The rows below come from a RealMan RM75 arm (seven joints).
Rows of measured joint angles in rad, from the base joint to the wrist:
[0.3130, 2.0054, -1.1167, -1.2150, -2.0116, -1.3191, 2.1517]
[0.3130, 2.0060, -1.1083, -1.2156, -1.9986, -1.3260, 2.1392]
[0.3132, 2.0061, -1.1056, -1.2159, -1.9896, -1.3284, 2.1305]
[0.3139, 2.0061, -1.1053, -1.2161, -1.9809, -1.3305, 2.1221]
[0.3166, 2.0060, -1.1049, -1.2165, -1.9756, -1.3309, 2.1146]
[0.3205, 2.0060, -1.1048, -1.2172, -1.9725, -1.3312, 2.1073]
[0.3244, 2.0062, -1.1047, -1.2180, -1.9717, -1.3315, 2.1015]
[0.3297, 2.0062, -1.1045, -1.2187, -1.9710, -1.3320, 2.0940]
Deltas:
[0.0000, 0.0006, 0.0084, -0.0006, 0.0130, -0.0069, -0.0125]
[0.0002, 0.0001, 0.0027, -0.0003, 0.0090, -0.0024, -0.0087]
[0.0007, 0.0000, 0.0003, -0.0002, 0.0087, -0.0021, -0.0084]
[0.0027, -0.0001, 0.0004, -0.0004, 0.0053, -0.0004, -0.0075]
[0.0039, 0.0000, 0.0001, -0.0007, 0.0031, -0.0003, -0.0073]
[0.0039, 0.0002, 0.0001, -0.0008, 0.0008, -0.0003, -0.0058]
[0.0053, 0.0000, 0.0002, -0.0007, 0.0007, -0.0005, -0.0075]

